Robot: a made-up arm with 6 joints. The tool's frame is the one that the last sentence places.
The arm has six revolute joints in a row. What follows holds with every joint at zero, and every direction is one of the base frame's.
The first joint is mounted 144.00 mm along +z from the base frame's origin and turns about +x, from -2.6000 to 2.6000 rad.
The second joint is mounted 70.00 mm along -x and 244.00 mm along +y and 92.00 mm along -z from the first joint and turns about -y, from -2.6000 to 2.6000 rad.
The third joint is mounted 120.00 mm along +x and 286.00 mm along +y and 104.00 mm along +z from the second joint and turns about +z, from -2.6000 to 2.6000 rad.
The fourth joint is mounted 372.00 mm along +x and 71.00 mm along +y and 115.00 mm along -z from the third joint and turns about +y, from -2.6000 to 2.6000 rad.
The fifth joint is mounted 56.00 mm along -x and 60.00 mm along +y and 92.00 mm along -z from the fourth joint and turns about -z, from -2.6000 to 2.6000 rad.
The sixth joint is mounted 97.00 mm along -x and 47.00 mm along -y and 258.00 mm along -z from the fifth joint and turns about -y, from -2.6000 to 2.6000 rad.
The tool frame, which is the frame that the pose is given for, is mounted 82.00 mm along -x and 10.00 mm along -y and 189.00 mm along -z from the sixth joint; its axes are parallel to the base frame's.
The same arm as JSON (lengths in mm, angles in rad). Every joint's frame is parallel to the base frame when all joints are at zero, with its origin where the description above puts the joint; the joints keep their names.
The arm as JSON. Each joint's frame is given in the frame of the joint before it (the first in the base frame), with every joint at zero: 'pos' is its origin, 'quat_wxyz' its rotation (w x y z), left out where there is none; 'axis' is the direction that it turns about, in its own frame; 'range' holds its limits. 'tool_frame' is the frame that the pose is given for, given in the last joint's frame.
{"length_unit": "mm", "angle_unit": "rad", "joints": [
  {"joint": "joint 1", "pos": [0.0, 0.0, 144.0], "axis": "+x", "range": [-2.6, 2.6]},
  {"joint": "joint 2", "pos": [-70.0, 244.0, -92.0], "axis": "-y", "range": [-2.6, 2.6]},
  {"joint": "joint 3", "pos": [120.0, 286.0, 104.0], "axis": "+z", "range": [-2.6, 2.6]},
  {"joint": "joint 4", "pos": [372.0, 71.0, -115.0], "axis": "+y", "range": [-2.6, 2.6]},
  {"joint": "joint 5", "pos": [-56.0, 60.0, -92.0], "axis": "-z", "range": [-2.6, 2.6]},
  {"joint": "joint 6", "pos": [-97.0, -47.0, -258.0], "axis": "-y", "range": [-2.6, 2.6]}
], "tool_frame": {"pos": [-82.0, -10.0, -189.0]}}

